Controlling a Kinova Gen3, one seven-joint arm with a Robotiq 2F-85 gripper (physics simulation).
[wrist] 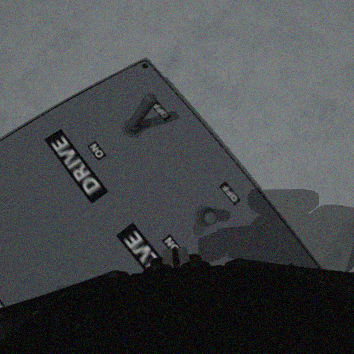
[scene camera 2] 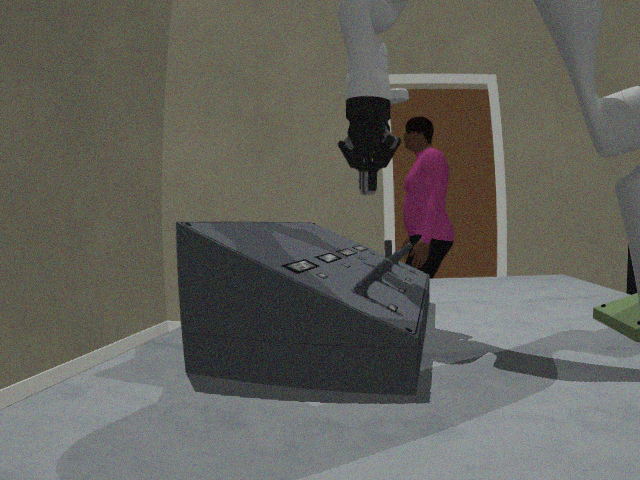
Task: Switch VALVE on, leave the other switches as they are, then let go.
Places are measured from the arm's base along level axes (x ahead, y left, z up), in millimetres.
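Pixels of known places: gripper, fingertip midpoint: (wrist: 175,264) (scene camera 2: 367,194).
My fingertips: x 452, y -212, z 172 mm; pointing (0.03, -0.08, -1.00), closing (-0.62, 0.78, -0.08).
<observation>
Behind a point stands the place of what it marks.
The dark sloping switch panel (scene camera 2: 299,330) @[x 564, y 79, z 21 mm] (wrist: 45,215) @[x 503, y -328, z 98 mm] carries several levers. A label ending in "VE" (wrist: 137,245) @[x 482, y -242, z 78 mm], partly hidden by the gripper, fits VALVE. Its lever (wrist: 209,216) @[x 421, y -203, z 97 mm] points nearly at the camera in the wrist view, between its ON label (wrist: 170,242) @[x 464, y -217, z 67 mm] and OFF label (wrist: 230,193) @[x 390, y -190, z 32 mm]. In the scene view an upright lever (scene camera 2: 387,249) @[x 424, y -196, z 82 mm], apparently this one, stands behind the DRIVE lever. The DRIVE lever (scene camera 2: 379,271) @[x 478, y 38, z 72 mm] (wrist: 141,114) @[x 375, y -308, z 73 mm] leans towards OFF. My gripper (scene camera 2: 367,192) @[x 452, y -212, z 172 mm] (wrist: 175,264) @[x 452, y -212, z 172 mm] is shut and empty, above the panel and apart from the levers.
The panel stands on a pale surface (scene camera 2: 491,434) @[x 415, y 206, z -43 mm]. A person in a pink top (scene camera 2: 428,196) stands behind it, in front of a brown door (scene camera 2: 473,180). A green plate (scene camera 2: 622,312) @[x 68, y -33, z -19 mm] is at the right edge, under the arm. Further nameplates run along the panel.
</observation>
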